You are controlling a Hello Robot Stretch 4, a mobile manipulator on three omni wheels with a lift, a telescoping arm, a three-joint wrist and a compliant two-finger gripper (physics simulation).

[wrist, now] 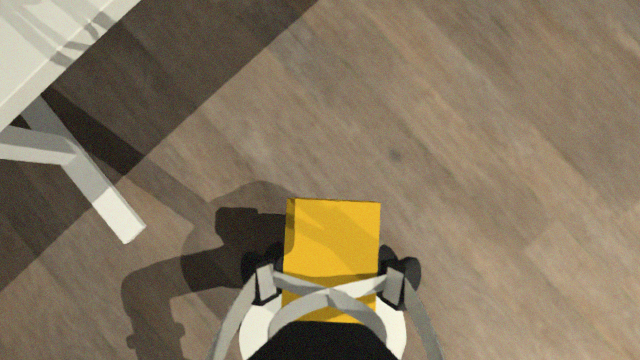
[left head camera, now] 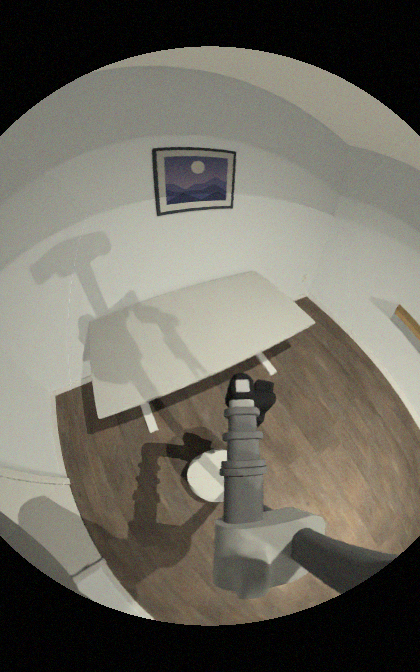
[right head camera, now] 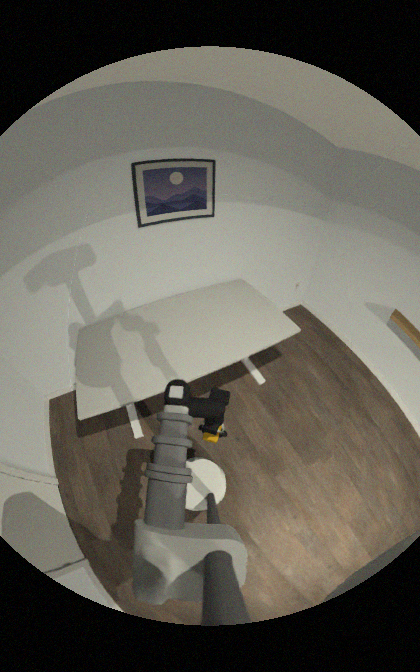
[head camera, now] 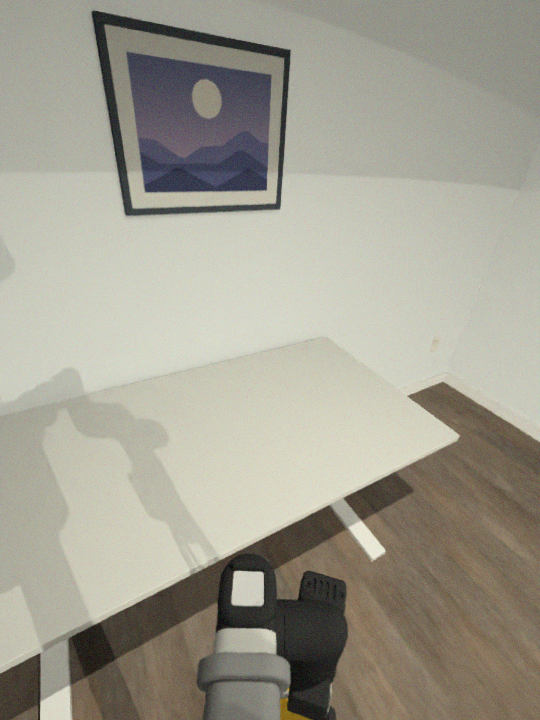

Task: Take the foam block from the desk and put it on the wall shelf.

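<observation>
The foam block (wrist: 332, 235) (right head camera: 210, 437) (head camera: 292, 710) is a yellow rectangular block. My gripper (wrist: 330, 264) (right head camera: 213, 430) is shut on it, with one dark fingertip on each side in the wrist view. Block and gripper hang in the air over the floor, in front of the desk's near edge. The white desk (head camera: 290, 418) (left head camera: 225, 320) (right head camera: 210, 330) (wrist: 30, 40) stands against the far wall. A wooden board on the right wall, which looks like the wall shelf (left head camera: 409, 322) (right head camera: 405, 325), shows in part at the right edge of both side head views. In the left head view the arm and wrist hide the block.
A framed picture (head camera: 206, 133) (left head camera: 195, 180) (right head camera: 175, 192) hangs above the desk. A desk foot (head camera: 360, 532) (wrist: 117, 215) sticks out over the floor. My round white base (left head camera: 205, 475) (right head camera: 210, 482) (wrist: 255, 330) is below the arm. The right wall runs beside the wooden floor.
</observation>
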